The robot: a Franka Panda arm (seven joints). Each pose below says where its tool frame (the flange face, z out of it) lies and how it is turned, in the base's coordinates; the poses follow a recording.
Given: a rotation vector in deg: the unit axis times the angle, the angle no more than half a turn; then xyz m.
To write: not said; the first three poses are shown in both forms.
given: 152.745 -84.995 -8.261 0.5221 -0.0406 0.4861
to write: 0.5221 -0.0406 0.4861 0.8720 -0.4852 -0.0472 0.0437
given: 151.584 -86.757 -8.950 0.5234 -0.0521 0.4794
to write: 0.5234 -0.0521 0.4794 0.8659 -0.4956 -0.0511 0.0446
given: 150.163 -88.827 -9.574 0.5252 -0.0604 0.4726
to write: 0.5252 -0.0604 0.4726 0.8585 -0.5078 -0.0547 0.0460
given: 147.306 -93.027 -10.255 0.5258 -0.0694 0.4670
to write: 0.5258 -0.0694 0.4670 0.8431 -0.5324 -0.0587 0.0478
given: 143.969 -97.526 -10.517 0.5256 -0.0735 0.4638
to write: 0.5256 -0.0735 0.4638 0.8254 -0.5591 -0.0603 0.0505
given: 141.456 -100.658 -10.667 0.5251 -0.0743 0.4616
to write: 0.5251 -0.0743 0.4616 0.8121 -0.5779 -0.0612 0.0528
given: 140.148 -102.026 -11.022 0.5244 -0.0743 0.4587
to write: 0.5244 -0.0743 0.4587 0.8056 -0.5865 -0.0634 0.0549
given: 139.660 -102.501 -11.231 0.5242 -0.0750 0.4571
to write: 0.5242 -0.0750 0.4571 0.8032 -0.5895 -0.0646 0.0558
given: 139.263 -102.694 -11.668 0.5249 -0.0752 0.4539
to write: 0.5249 -0.0752 0.4539 0.8017 -0.5912 -0.0672 0.0573
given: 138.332 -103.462 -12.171 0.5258 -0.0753 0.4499
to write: 0.5258 -0.0753 0.4499 0.7974 -0.5964 -0.0702 0.0596
